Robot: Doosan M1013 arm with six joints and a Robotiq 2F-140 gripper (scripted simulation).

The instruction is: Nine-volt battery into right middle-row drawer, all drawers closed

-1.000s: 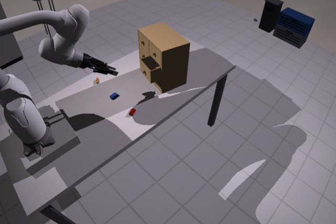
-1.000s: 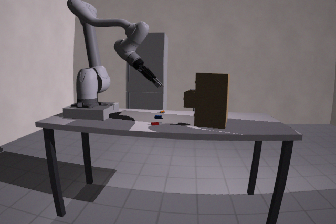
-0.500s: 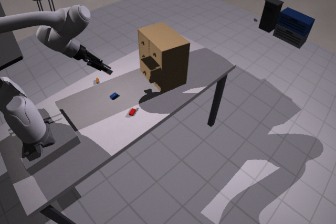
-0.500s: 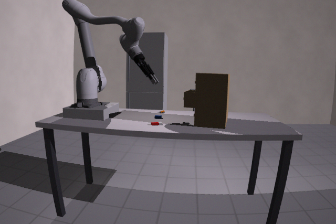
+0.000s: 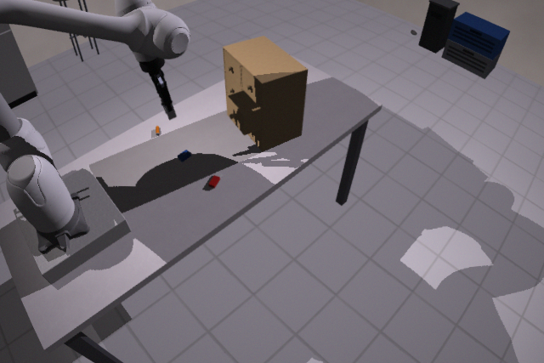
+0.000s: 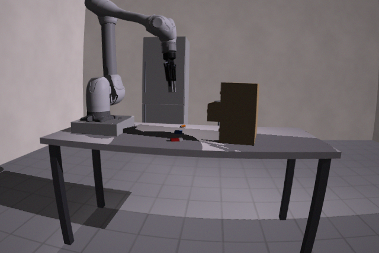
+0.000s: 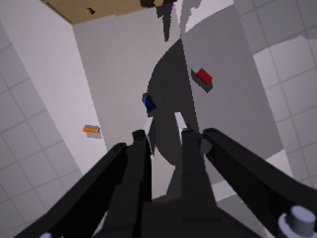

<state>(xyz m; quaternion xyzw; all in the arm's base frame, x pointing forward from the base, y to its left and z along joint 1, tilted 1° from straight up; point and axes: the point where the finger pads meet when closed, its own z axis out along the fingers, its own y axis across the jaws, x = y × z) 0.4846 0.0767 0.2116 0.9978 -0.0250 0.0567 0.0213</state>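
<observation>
My gripper is now 28 cm above the blue nine-volt battery, 4 cm to the right of it and 2 cm short of it. Round my hand: red block: 28 cm below, 13 cm to the right, 9 cm ahead; then small orange thing: 28 cm below, 24 cm to the left, 1 cm behind.
</observation>
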